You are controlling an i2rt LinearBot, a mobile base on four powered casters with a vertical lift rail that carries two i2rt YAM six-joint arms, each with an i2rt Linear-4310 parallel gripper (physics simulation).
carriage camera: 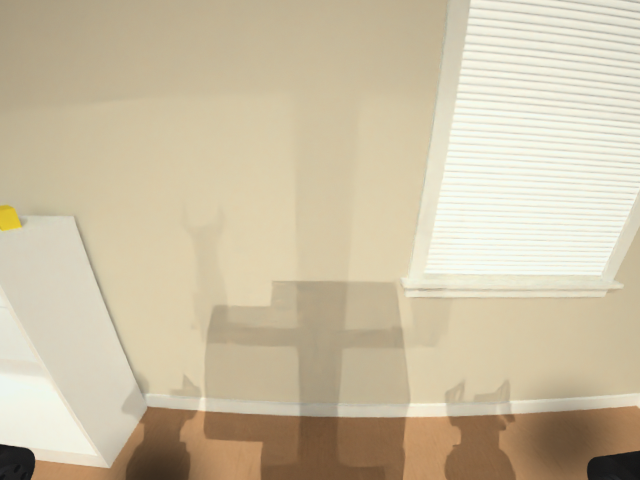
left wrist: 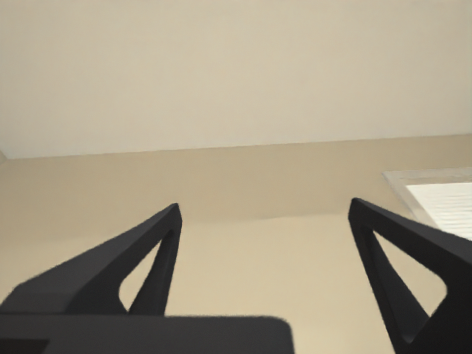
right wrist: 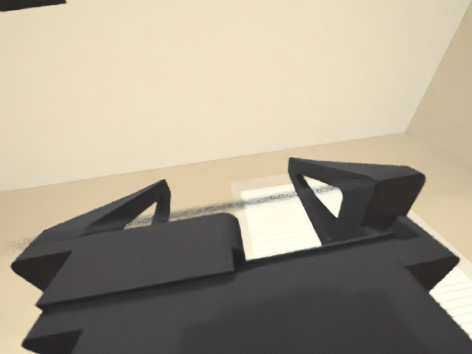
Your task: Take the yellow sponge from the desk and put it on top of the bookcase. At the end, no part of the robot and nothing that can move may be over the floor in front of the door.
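Note:
The yellow sponge sits on top of the white bookcase at the left edge of the carriage camera view, partly cut off by the picture's edge. My left gripper is open and empty, with wall and ceiling beyond its fingers. My right gripper is open and empty, with wall, ceiling and part of the window beyond it. Both grippers are away from the sponge. The desk and the door do not show in these views.
A window with white blinds is in the wall at the right, above a sill. A white baseboard runs along the wall above the brown floor. Shadows of the robot fall on the wall and floor. Black parts show in both bottom corners.

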